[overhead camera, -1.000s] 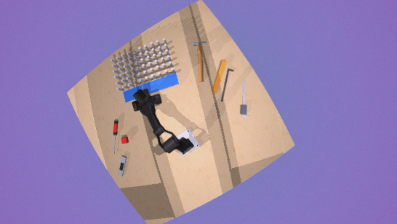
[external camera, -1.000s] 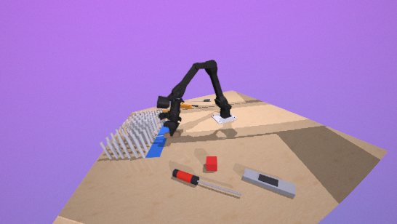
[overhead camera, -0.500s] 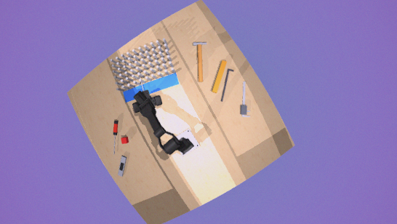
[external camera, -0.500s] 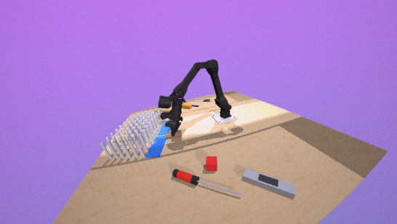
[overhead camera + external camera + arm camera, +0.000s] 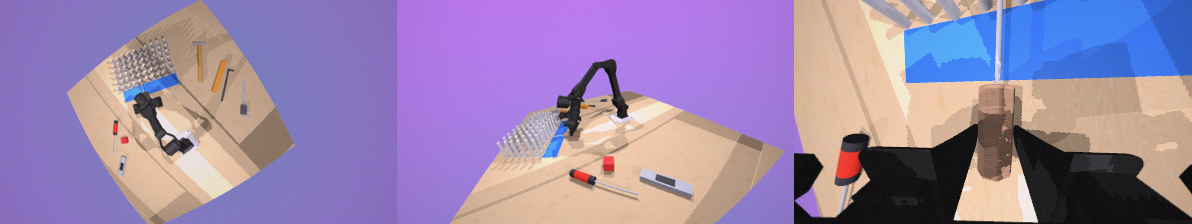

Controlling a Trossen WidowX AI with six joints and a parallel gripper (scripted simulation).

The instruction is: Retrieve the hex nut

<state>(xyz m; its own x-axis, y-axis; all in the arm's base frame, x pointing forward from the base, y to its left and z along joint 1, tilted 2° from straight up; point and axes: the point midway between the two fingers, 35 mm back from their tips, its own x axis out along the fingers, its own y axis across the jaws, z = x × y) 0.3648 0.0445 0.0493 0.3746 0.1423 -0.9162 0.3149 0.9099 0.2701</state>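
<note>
My gripper tip is now 100 mm short of the thin metal rod tool and 40 mm to the left of it. Also, from my gripper tip: red cube 100 mm behind, 290 mm to the left; flat grey bar 230 mm behind, 450 mm to the left; blue taped strip 80 mm ahead, 70 mm to the right, 20 mm below.
</note>
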